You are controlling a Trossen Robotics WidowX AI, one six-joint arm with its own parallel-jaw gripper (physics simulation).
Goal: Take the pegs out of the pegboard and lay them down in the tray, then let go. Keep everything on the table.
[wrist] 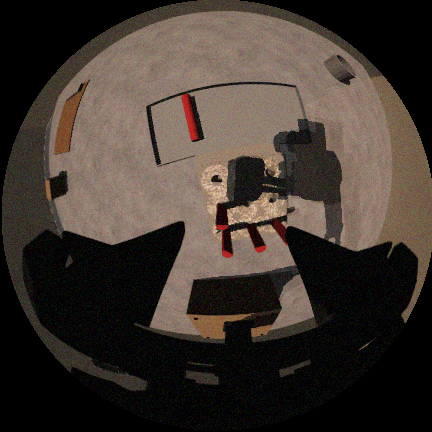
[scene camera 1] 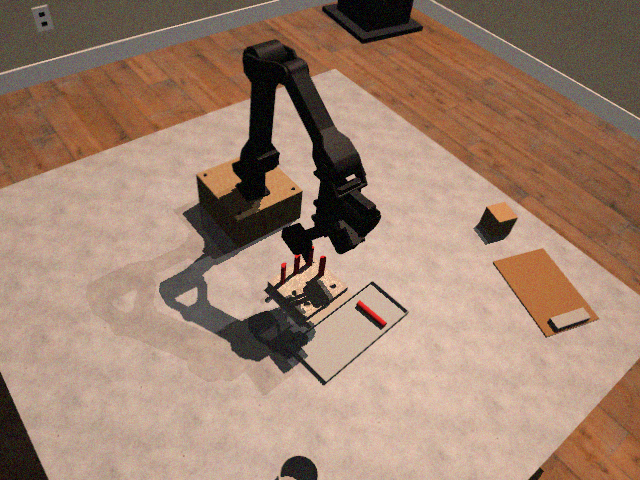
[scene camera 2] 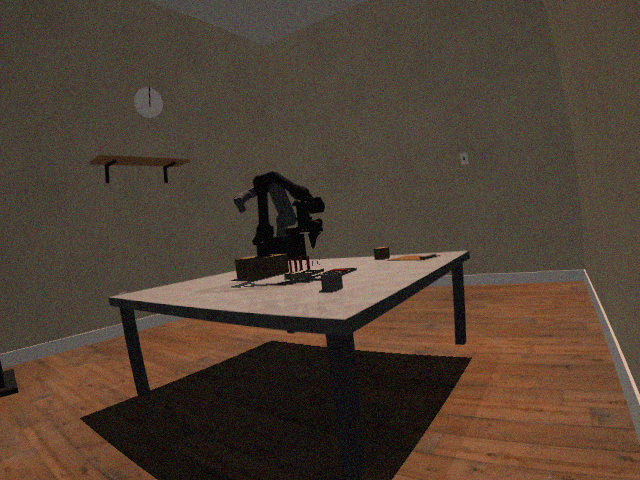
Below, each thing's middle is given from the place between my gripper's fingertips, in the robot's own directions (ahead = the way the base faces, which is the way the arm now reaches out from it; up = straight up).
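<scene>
Flat brown board (scene camera 1: pixel 553 302): 110 mm below my hand, 270 mm ahead of it and 490 mm to the left of it. The small brown cube (scene camera 1: pixel 498 219) lies 50 mm ahead of my hand, 530 mm to the left of it and 90 mm below it. As for the grey tray (scene camera 1: pixel 327 347), my hand is 130 mm above it and 130 mm short of it. Going by their middles, the grey tray is the nearest to my hand of the things named here.
</scene>
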